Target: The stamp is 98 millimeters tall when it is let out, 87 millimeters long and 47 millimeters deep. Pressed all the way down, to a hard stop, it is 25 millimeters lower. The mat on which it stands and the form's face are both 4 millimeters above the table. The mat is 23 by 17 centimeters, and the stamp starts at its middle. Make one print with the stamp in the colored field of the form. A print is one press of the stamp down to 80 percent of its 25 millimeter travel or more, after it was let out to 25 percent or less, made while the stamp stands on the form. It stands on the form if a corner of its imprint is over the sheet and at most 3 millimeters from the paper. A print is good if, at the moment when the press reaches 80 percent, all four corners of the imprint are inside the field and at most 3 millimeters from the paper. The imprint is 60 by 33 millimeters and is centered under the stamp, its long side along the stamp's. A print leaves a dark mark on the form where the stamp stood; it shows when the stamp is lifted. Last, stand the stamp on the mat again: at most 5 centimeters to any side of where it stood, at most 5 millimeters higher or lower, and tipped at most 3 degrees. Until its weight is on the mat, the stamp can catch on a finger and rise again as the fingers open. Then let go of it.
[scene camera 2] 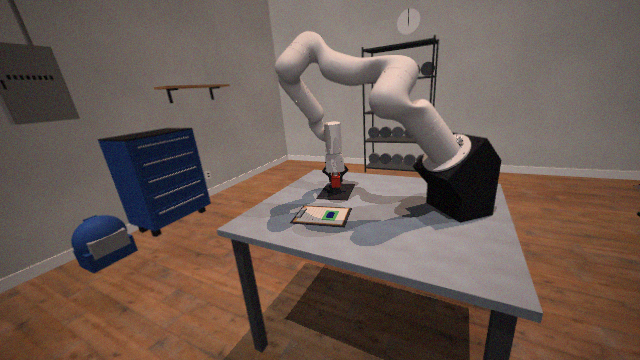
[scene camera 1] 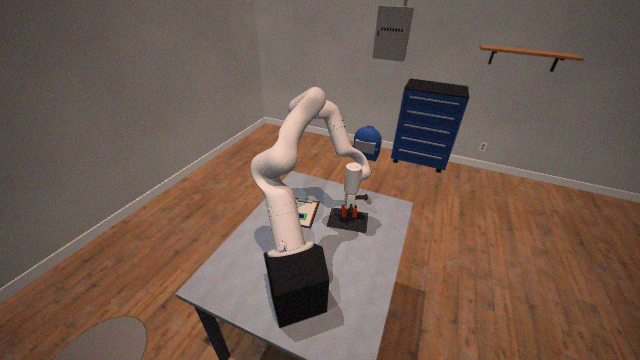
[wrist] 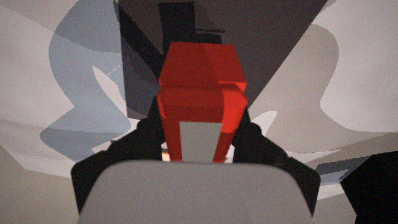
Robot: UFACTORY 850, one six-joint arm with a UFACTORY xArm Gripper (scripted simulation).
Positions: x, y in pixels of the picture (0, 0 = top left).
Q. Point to a form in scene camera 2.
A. At 309, 215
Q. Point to a stamp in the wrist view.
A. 201, 100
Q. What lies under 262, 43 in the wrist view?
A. A mat.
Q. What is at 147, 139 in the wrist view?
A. The gripper.
